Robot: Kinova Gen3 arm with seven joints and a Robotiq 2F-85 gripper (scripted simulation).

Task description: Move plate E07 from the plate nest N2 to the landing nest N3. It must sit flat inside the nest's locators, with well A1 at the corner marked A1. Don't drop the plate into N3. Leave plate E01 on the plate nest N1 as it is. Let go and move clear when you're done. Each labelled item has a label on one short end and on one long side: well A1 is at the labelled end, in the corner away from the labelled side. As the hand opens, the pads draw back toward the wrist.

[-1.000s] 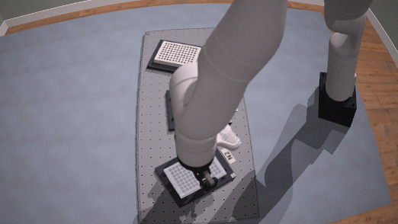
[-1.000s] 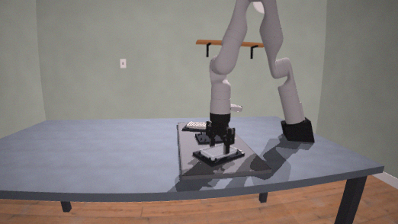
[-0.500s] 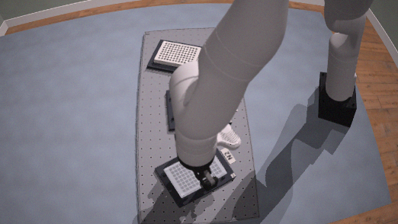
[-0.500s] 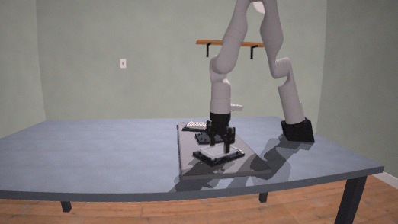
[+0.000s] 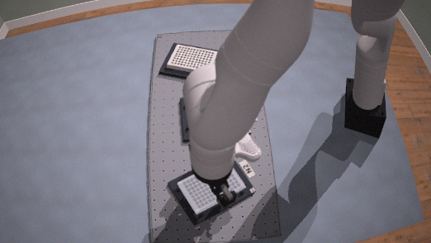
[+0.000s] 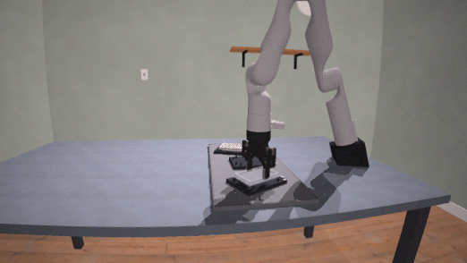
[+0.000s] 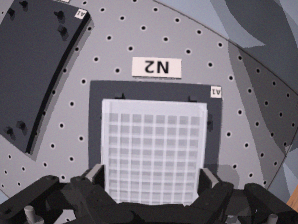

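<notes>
My hand is 1 cm above the plate. The rest, counted from my hand: A1 corner tag (7 cm behind, 15 cm to the right, 2 cm below); N2 label (8 cm behind, 6 cm to the right, 4 cm below); plate nest N2 (3 cm below).
</notes>
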